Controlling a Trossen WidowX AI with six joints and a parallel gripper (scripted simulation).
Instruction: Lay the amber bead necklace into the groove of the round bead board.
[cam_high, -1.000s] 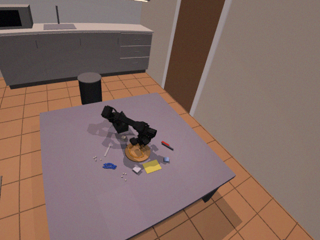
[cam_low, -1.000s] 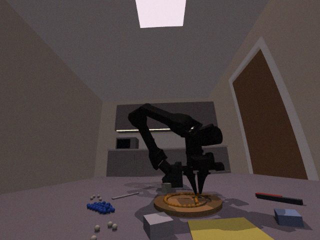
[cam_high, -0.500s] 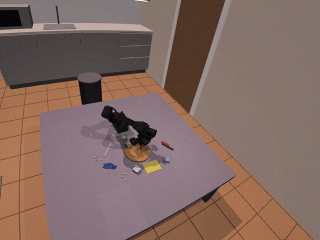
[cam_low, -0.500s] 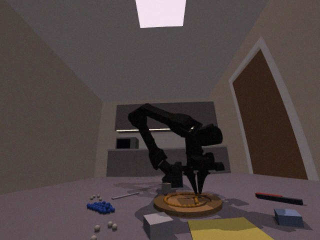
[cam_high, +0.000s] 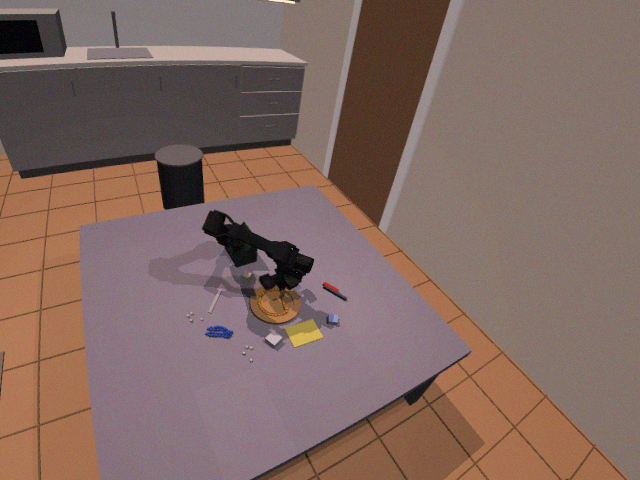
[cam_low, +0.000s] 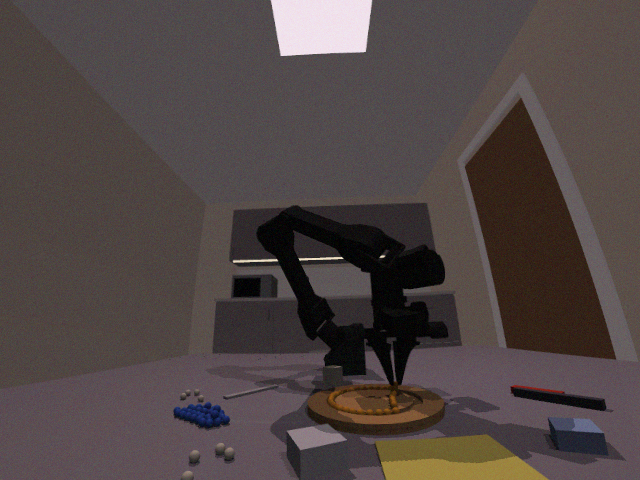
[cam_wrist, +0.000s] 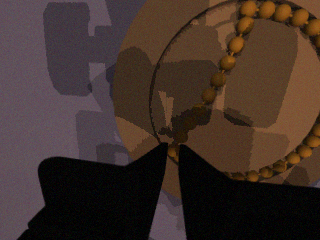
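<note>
Right now the round wooden bead board is 5 cm to the right of my gripper tip, 4 cm ahead of it and 1 cm below it. The rest, counted from my gripper tip: grey block (18 cm ahead, 14 cm to the right, 1 cm below); red-and-black tool (20 cm to the left, 9 cm ahead, 2 cm below); yellow pad (21 cm ahead, 3 cm to the right, 2 cm below).
</note>
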